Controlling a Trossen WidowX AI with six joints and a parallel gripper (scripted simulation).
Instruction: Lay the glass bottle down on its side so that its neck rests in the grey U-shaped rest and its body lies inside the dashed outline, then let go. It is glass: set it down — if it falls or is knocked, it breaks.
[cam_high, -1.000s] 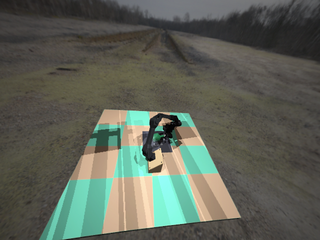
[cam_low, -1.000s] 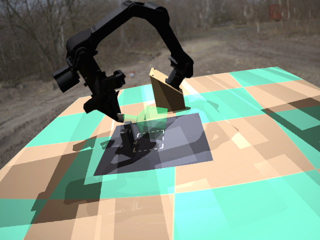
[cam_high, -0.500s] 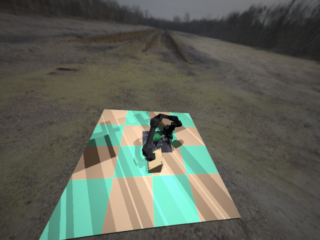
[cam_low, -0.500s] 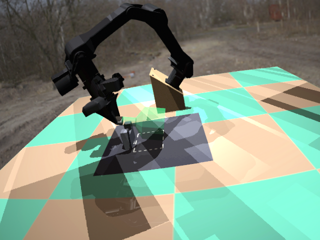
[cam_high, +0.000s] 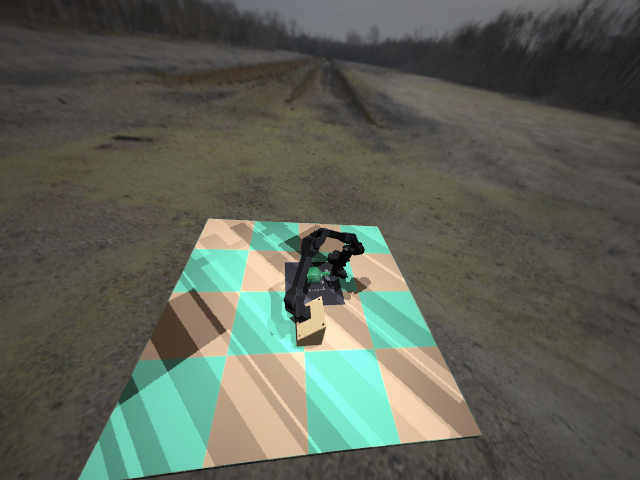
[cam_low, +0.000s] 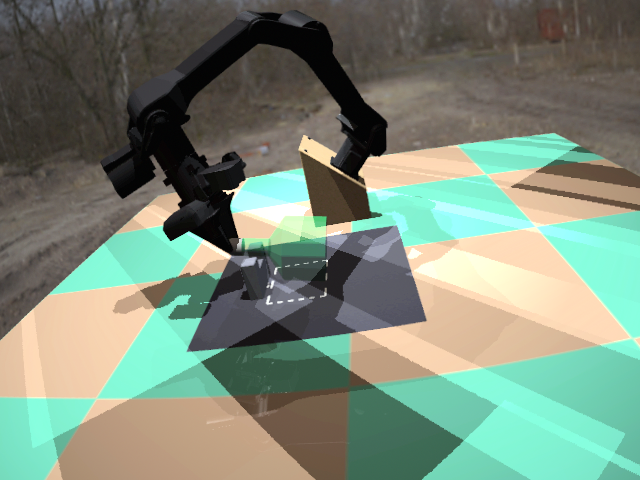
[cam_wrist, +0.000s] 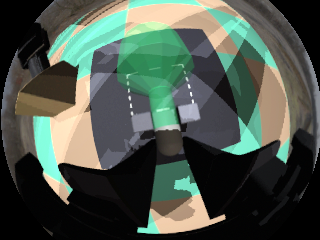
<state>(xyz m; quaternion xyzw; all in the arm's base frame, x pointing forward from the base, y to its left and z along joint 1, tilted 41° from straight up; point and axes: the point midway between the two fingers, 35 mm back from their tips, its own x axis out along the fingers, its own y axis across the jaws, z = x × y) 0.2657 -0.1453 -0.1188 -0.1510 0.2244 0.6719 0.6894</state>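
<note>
Right now my gripper tip is 50 mm to the right of the green glass bottle and 10 mm above it. Round my gripper tip: dark mat 100 mm to the left, 70 mm below.
</note>
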